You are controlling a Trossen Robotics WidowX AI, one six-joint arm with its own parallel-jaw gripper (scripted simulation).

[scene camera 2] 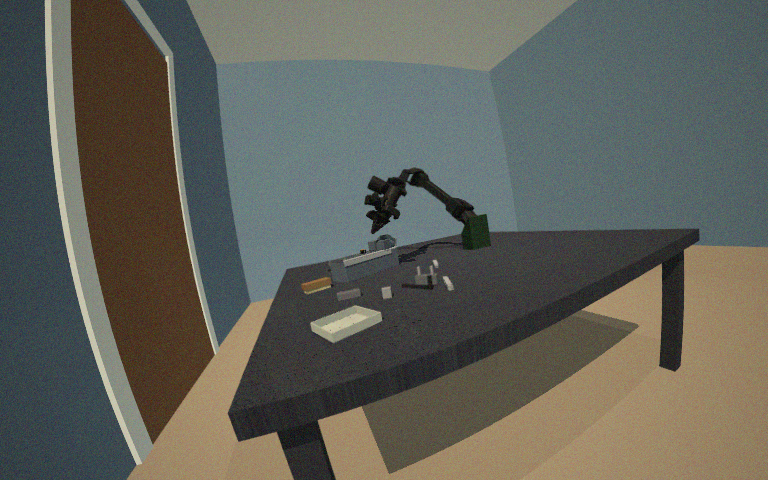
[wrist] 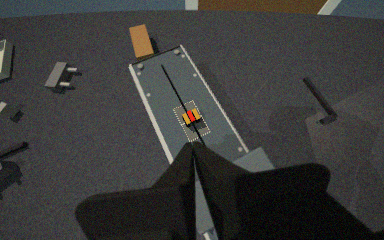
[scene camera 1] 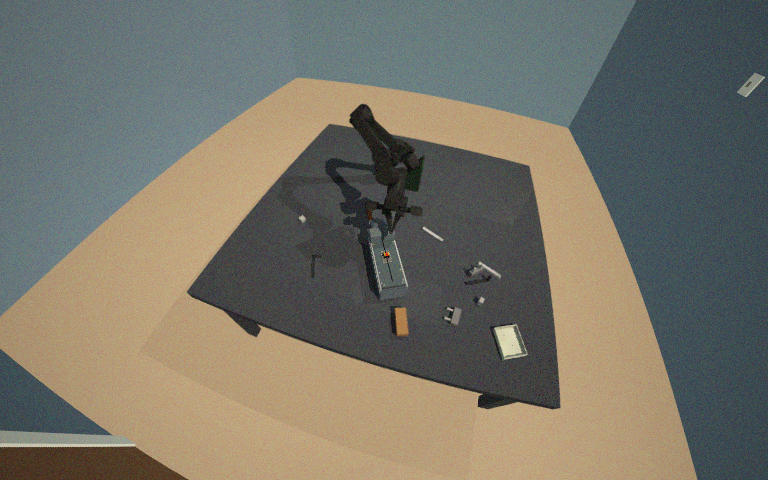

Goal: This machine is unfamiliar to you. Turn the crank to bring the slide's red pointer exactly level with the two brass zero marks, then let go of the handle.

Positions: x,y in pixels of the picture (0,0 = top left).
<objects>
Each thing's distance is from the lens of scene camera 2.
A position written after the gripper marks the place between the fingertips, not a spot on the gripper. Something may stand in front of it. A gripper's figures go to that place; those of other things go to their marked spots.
gripper [scene camera 2: 372,233]: 96 cm
white tray [scene camera 2: 344,323]: 50 cm
</objects>
